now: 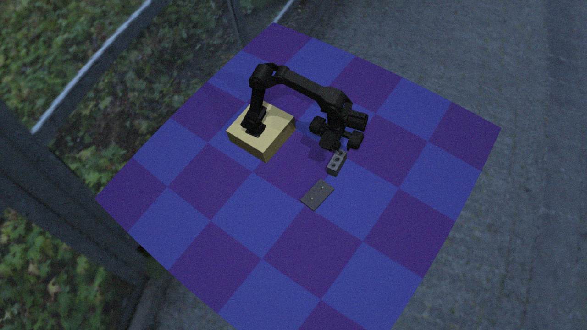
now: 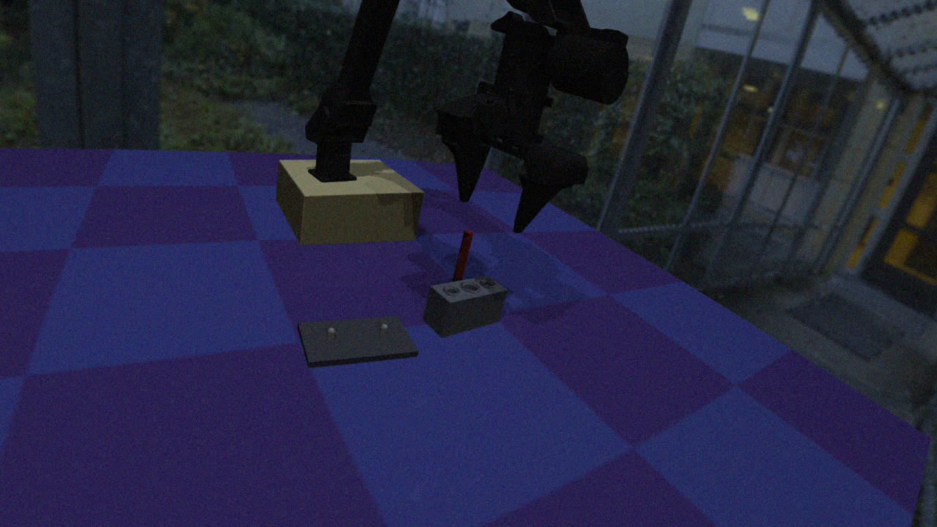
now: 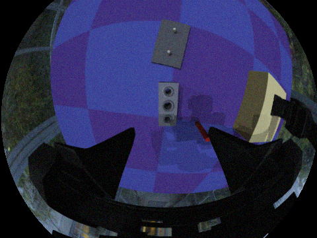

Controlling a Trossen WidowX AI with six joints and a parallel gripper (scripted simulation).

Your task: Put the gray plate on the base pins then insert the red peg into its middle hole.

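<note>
The gray plate is 110 mm below my gripper tip. Also, from my gripper tip: red peg: 90 mm behind, 60 mm to the left, 100 mm below; then dark base: 10 mm behind, 150 mm to the right, 140 mm below.
</note>
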